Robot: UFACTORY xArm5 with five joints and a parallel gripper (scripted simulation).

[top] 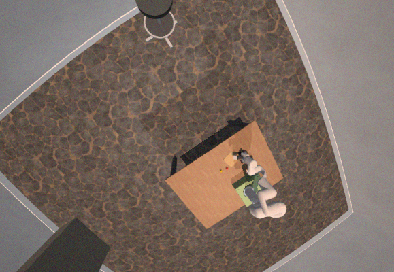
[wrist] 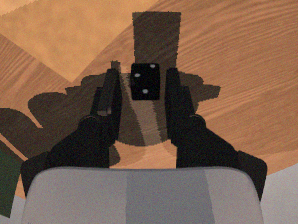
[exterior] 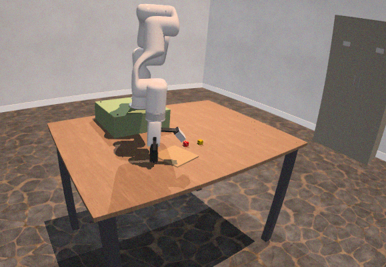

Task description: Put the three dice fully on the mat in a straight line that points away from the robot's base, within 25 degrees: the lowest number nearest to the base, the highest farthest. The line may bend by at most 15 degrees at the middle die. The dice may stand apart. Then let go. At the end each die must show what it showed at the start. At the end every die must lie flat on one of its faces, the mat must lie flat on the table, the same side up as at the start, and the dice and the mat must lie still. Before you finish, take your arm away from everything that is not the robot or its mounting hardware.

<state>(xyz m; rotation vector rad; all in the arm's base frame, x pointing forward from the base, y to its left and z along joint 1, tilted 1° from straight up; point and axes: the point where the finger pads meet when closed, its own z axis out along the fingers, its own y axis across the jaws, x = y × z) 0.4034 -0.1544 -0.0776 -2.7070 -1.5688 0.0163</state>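
Now: hand 20 mm above the black die. Also, from my hand: red die (210 mm to the left, 60 mm behind, 20 mm below); then yellow die (280 mm to the left, 40 mm behind, 20 mm below); then tan mat (110 mm to the left, 30 mm below).
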